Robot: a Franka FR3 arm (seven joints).
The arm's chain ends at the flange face. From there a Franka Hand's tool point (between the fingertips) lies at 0.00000 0.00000 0.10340 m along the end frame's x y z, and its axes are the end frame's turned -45 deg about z.
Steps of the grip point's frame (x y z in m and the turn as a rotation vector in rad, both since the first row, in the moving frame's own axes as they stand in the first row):
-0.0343, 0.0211, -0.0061, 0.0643, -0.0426, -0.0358
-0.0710, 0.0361, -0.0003, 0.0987, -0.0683, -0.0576
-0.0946, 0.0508, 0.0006, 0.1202, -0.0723, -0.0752
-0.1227, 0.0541, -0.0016, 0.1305, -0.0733, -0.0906
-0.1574, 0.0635, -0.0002, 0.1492, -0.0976, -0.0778
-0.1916, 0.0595, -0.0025, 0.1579, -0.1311, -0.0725
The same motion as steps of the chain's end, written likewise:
-0.0015, 0.0406, -0.0058, 0.0153, -0.0756, -0.0358
-0.0124, 0.0776, 0.0004, 0.0215, -0.1181, -0.0576
-0.0168, 0.1058, 0.0016, 0.0339, -0.1361, -0.0752
-0.0335, 0.1285, -0.0004, 0.0404, -0.1441, -0.0906
-0.0483, 0.1592, 0.0014, 0.0365, -0.1745, -0.0778
-0.0724, 0.1787, -0.0003, 0.0190, -0.2044, -0.0725

